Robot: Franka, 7 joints.
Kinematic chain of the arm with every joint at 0, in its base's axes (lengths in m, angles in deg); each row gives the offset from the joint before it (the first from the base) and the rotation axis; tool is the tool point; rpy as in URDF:
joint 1: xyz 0 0 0.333 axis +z
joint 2: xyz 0 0 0 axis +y
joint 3: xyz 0 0 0.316 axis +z
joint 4: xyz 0.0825 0 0 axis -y
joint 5: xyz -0.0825 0 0.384 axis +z
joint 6: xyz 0 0 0 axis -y
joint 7: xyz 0.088 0 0 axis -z
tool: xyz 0 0 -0.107 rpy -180 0 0
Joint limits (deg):
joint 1: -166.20..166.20
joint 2: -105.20..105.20
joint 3: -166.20..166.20
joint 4: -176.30..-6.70
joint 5: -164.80..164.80
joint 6: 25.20..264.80
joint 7: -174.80..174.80
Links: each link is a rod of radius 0.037 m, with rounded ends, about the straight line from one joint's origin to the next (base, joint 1, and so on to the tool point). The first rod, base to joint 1, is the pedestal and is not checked.
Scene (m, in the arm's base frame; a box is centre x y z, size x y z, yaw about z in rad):
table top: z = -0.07
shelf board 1: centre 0.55 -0.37 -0 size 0.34 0.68 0.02 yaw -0.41
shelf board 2: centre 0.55 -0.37 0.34 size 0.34 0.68 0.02 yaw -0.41
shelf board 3: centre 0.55 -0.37 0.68 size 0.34 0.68 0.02 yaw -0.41
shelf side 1: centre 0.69 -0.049 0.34 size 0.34 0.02 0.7 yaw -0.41
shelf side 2: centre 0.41 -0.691 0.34 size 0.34 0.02 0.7 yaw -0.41
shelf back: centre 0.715 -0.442 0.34 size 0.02 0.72 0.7 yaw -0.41
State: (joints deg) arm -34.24 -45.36 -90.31 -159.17 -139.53 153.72 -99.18
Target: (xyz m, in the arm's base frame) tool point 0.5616 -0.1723 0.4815
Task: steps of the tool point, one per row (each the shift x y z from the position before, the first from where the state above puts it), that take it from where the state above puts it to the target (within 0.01 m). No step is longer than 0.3 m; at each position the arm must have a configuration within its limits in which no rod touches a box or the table.
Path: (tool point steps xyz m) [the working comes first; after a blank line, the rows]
Joints at the target: 18.76 1.15 -36.98 -115.27 -137.27 146.72 -99.18
Straight joint move there: clear.

1: 0.0752 -0.0866 0.0742
2: 0.1684 -0.0331 0.0824
3: 0.2166 0.0771 0.0610
4: 0.1844 0.2031 0.0217

